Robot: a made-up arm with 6 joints.
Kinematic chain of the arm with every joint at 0, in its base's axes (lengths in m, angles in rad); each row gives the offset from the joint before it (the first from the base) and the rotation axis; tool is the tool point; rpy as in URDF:
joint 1: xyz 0 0 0.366 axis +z
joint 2: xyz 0 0 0 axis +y
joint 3: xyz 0.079 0 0.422 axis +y
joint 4: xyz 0.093 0 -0.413 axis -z
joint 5: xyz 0 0 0 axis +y
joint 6: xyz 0.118 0 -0.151 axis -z
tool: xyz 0 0 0 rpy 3.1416 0 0
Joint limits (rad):
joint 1: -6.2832..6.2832
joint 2: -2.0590..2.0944
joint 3: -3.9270..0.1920
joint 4: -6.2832..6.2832
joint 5: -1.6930..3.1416
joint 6: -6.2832..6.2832
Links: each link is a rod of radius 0.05 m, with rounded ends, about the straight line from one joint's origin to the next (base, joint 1, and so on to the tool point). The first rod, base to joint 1, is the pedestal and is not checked.
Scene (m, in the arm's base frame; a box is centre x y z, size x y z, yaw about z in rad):
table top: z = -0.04
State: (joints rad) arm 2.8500 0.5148 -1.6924 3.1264 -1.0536 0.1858
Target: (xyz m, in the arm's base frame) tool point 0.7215 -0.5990 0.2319
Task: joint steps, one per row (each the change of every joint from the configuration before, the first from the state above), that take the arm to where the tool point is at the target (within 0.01 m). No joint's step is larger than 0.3 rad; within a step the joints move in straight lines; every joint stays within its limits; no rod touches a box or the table.
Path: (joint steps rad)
1: -0.0428 -0.2706 -0.1508 0.0118 0.0775 0.0000
2: -0.0429 -0.2706 -0.1509 0.0117 0.0774 0.0000
3: -0.0428 -0.2706 -0.1508 0.0118 0.0775 0.0000
4: -0.0428 -0.2706 -0.1508 0.0118 0.0775 0.0000
5: -0.0429 -0.2706 -0.1508 0.0117 0.0774 0.0000
6: -0.0428 -0.2706 -0.1509 0.0118 0.0775 0.0000
7: -0.0429 -0.2706 -0.1508 0.0117 0.0775 0.0000
8: -0.0428 -0.2706 -0.1508 0.0118 0.0774 0.0000
9: -0.0428 -0.2706 -0.1508 0.0118 0.0775 0.0000

